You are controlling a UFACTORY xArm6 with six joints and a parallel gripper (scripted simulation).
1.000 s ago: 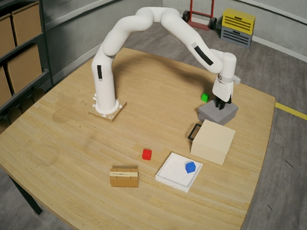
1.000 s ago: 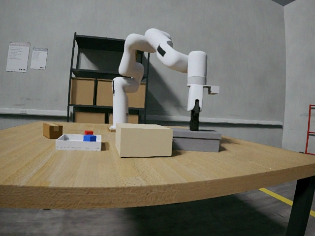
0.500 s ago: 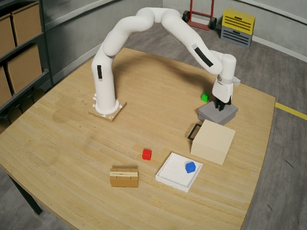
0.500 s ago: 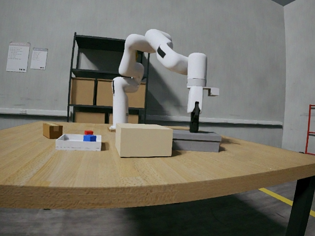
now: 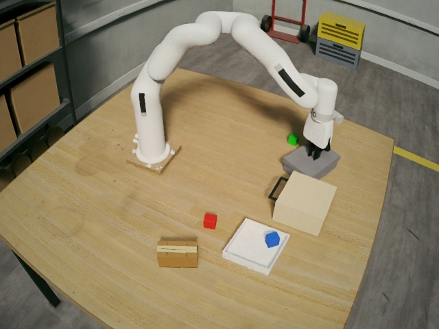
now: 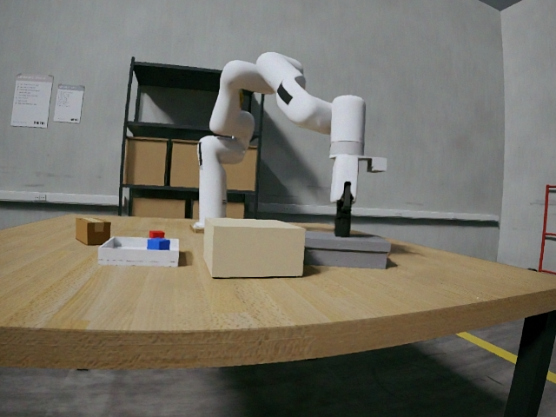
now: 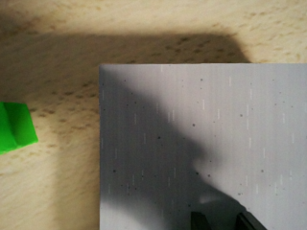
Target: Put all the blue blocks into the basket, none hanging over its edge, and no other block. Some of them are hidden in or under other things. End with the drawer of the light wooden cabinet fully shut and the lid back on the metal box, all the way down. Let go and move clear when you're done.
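The grey lid lies 30 mm below my hand. Also, from my hand: metal box: 50 mm below; light wooden cabinet: 50 mm ahead, 210 mm to the right, 40 mm below; white basket: 420 mm to the right, 60 mm below.
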